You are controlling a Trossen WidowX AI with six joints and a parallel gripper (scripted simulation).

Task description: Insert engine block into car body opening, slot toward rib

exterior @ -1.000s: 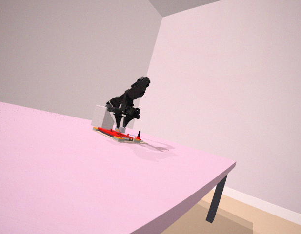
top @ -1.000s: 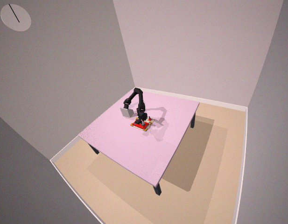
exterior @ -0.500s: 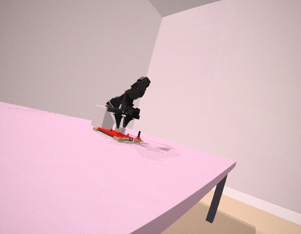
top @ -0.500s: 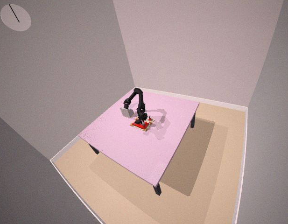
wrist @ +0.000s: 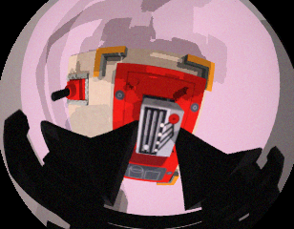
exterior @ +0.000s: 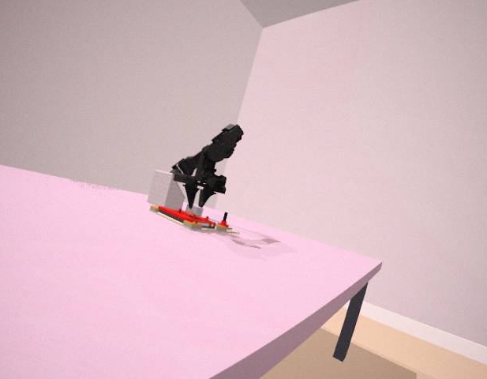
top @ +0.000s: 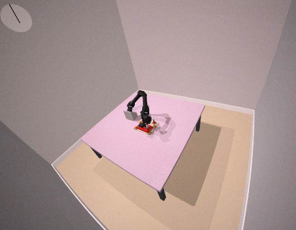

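My gripper tip is 1 cm above the engine block.
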